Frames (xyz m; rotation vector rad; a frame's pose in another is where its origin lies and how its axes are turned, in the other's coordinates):
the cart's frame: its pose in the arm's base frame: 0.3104 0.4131 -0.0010 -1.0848 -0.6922 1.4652
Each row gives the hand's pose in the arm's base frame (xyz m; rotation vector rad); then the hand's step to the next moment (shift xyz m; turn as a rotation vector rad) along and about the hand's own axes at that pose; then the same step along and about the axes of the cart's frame.
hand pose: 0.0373 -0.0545 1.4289 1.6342 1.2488 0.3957
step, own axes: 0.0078 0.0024 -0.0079 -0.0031 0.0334 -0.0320
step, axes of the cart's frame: 0.0096 -0.0044 0.0041 0.0033 -0.0382 0.0261
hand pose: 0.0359 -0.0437 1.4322 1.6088 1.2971 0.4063
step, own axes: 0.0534 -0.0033 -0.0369 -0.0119 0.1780 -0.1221
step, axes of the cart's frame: 0.0623 -0.0064 0.0175 0.0067 -0.1954 0.0922
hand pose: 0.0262 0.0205 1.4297 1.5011 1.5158 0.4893
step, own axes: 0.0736 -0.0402 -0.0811 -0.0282 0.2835 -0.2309
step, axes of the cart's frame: 0.0839 0.0290 0.0757 0.0066 -0.3173 0.1837
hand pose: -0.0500 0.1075 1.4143 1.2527 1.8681 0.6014
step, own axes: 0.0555 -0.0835 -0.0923 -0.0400 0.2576 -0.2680
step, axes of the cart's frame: 0.0204 0.0769 0.1107 -0.0162 -0.3010 0.2212
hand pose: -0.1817 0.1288 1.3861 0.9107 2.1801 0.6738
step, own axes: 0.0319 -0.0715 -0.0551 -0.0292 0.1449 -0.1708
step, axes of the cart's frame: -0.0290 0.0650 0.0640 -0.0222 -0.1763 0.1395
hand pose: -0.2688 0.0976 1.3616 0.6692 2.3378 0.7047
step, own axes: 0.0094 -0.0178 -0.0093 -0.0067 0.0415 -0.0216
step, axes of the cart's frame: -0.0089 0.0170 0.0111 0.0085 -0.0427 0.0184
